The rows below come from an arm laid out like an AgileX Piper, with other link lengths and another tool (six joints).
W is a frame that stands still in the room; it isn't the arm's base.
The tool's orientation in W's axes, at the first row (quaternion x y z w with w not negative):
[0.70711 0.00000 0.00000 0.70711]
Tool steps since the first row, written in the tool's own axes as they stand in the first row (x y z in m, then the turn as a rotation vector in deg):
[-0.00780 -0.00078 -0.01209 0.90 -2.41 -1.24]
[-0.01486 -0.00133 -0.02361 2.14 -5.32 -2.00]
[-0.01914 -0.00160 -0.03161 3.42 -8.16 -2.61]
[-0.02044 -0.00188 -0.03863 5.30 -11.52 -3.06]
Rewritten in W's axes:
[-0.00780 0.01209 -0.00078 0.90 1.24 -2.41]
[-0.01486 0.02361 -0.00133 2.14 2.00 -5.32]
[-0.01914 0.03161 -0.00160 3.42 2.61 -8.16]
[-0.02044 0.03863 -0.00188 5.30 3.06 -11.52]

